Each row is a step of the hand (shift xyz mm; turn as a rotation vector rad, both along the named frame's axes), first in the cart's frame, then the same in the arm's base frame.
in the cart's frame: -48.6 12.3 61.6 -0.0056 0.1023 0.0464
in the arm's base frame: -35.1 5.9 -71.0 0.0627 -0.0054 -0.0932
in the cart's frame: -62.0 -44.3 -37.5 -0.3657 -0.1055 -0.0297
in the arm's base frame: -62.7 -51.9 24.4 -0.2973 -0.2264 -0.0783
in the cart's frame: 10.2 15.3 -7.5 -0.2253 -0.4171 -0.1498
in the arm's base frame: 19.6 -3.4 0.9 -0.4174 -0.1145 0.2446
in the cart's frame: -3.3 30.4 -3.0 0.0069 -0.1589 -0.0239
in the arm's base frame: 21.6 -14.1 -16.7 -0.1098 0.0399 0.1105
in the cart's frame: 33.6 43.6 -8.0 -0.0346 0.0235 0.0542
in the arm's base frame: 55.4 2.5 -4.8 -0.0163 0.0065 -0.0662
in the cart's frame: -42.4 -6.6 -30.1 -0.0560 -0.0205 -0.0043
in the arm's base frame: -24.0 -46.2 6.2 -0.0488 -0.0331 -0.0097
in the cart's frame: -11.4 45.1 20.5 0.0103 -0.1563 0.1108
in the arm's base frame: 22.1 -8.2 -45.0 -0.1374 0.1329 0.0169
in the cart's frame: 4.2 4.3 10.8 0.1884 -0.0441 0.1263
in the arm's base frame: 3.3 8.7 -8.1 0.0529 0.2241 0.0195
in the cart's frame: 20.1 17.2 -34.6 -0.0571 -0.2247 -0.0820
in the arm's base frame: 33.4 -15.9 23.0 -0.1851 -0.0203 0.1607
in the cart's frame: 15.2 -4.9 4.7 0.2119 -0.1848 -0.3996
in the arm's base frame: 4.5 14.8 6.2 0.0849 -0.0723 0.4757
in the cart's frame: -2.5 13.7 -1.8 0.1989 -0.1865 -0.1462
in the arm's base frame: 9.2 -7.3 -7.7 0.0161 0.0920 0.2949
